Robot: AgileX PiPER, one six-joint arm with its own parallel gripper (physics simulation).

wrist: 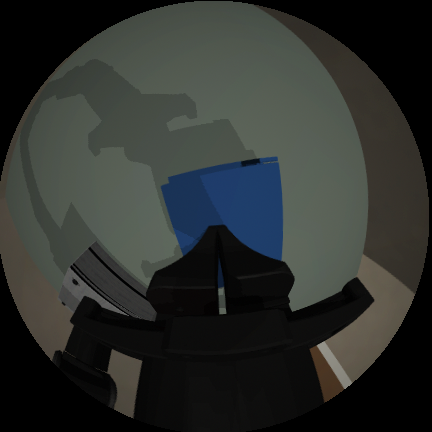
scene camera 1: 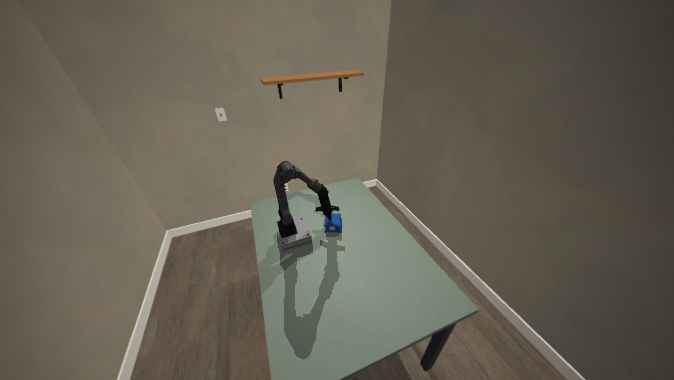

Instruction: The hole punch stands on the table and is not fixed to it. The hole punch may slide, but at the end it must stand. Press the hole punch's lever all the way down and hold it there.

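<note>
My gripper is there in the pictures, and I can see a blue lever as well.
</note>
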